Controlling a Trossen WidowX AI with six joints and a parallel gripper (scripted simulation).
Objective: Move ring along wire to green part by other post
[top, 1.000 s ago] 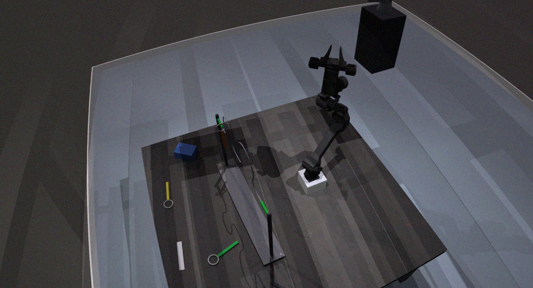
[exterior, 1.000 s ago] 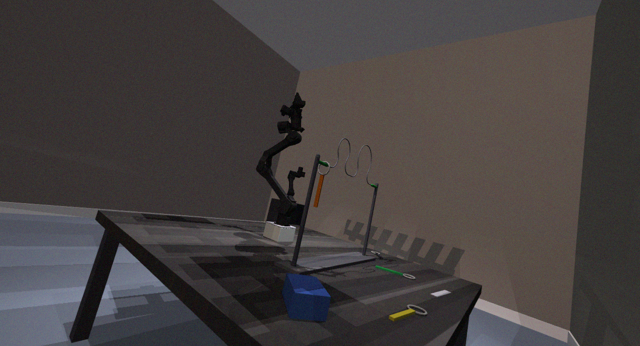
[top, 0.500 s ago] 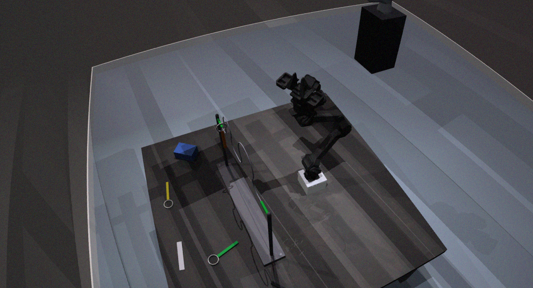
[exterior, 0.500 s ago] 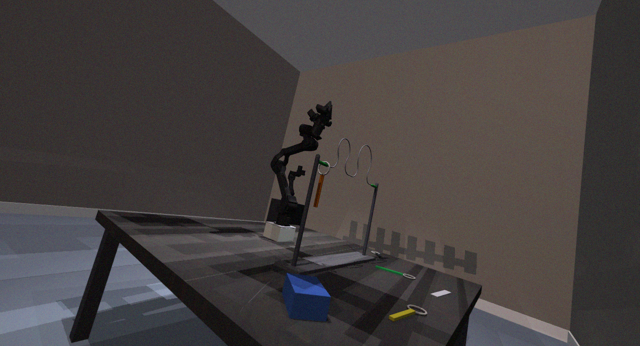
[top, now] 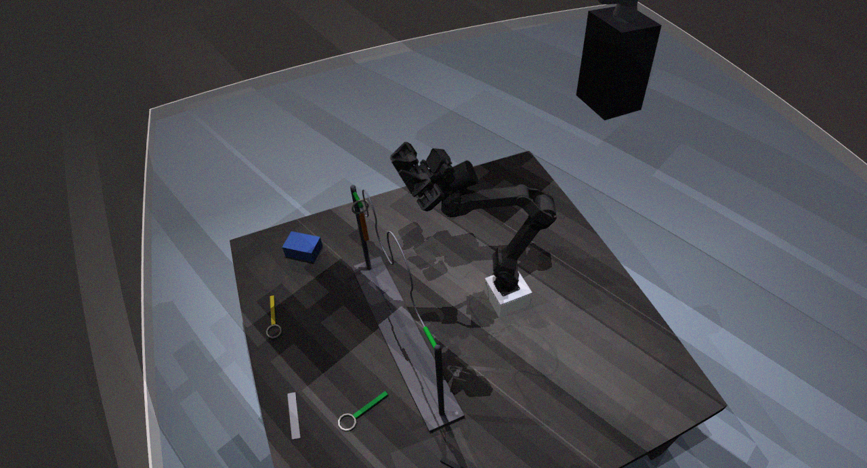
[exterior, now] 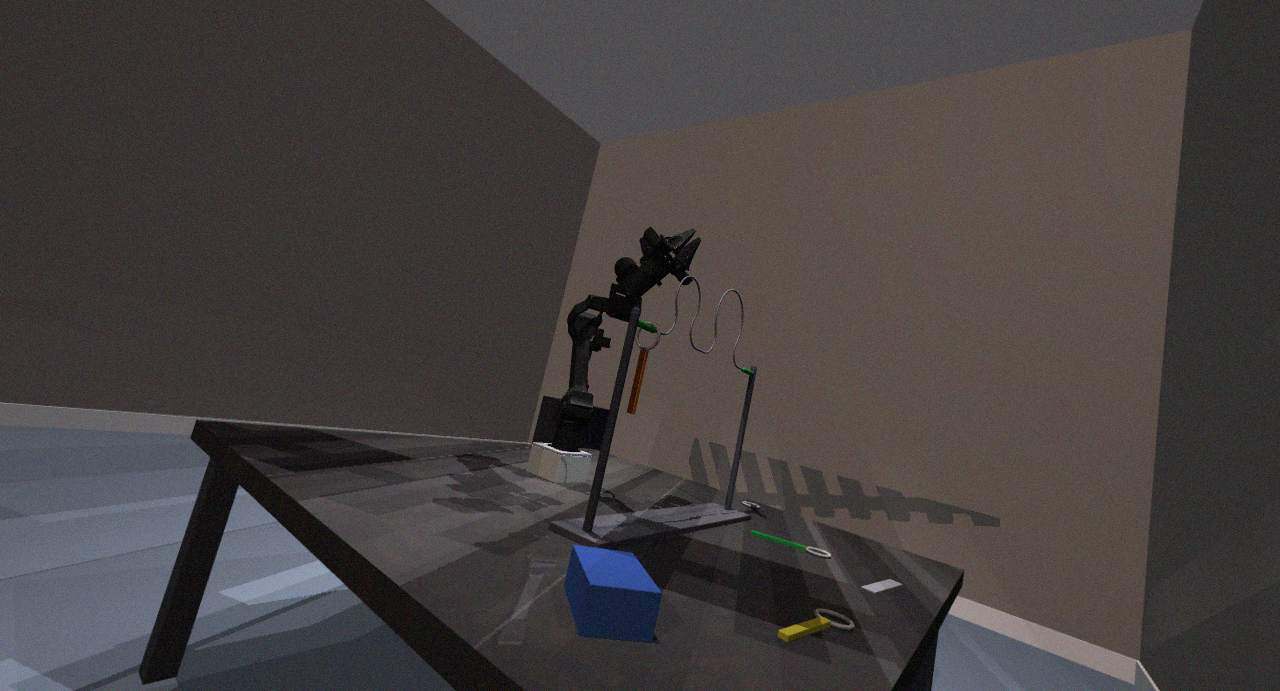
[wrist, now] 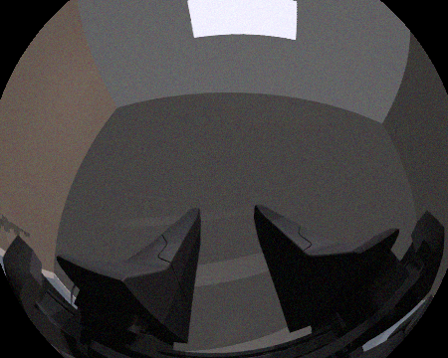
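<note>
My gripper tip is now 330 mm above the orange-handled ring, 200 mm to the left of it and 70 mm short of it. Round my gripper tip: blue block (620 mm below, 440 mm to the right, 260 mm ahead); then green-handled ring (640 mm below, 270 mm ahead, 240 mm to the left); then yellow-handled ring (640 mm below, 440 mm ahead, 180 mm to the right).
</note>
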